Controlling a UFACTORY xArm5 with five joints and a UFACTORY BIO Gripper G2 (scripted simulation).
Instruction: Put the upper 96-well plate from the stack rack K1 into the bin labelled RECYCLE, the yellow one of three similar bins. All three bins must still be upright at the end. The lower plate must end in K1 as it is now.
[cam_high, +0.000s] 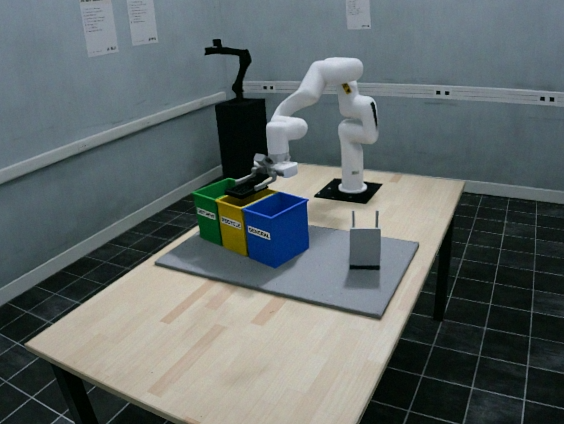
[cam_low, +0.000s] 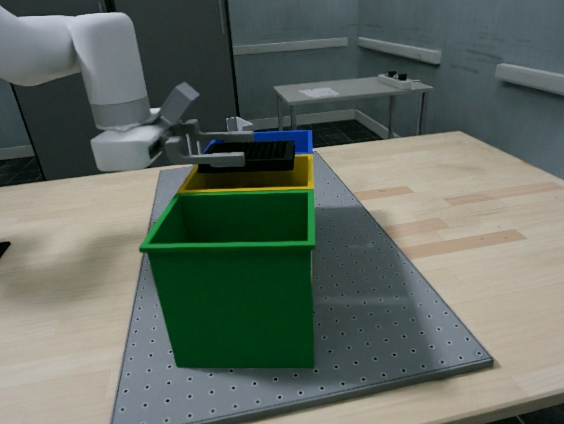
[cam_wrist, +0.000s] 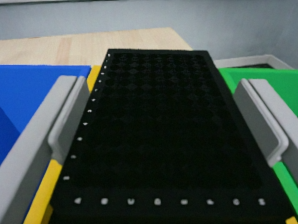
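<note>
The yellow recycle bin lies 20 mm ahead of my hand, 10 mm to the right of it and 130 mm below it. From my hand the other things lie so: green bin (20 mm behind, 130 mm to the right, 130 mm below); then blue bin (60 mm ahead, 120 mm to the left, 130 mm below); then black 96-well plate (20 mm ahead, 10 mm to the right, 10 mm below).
</note>
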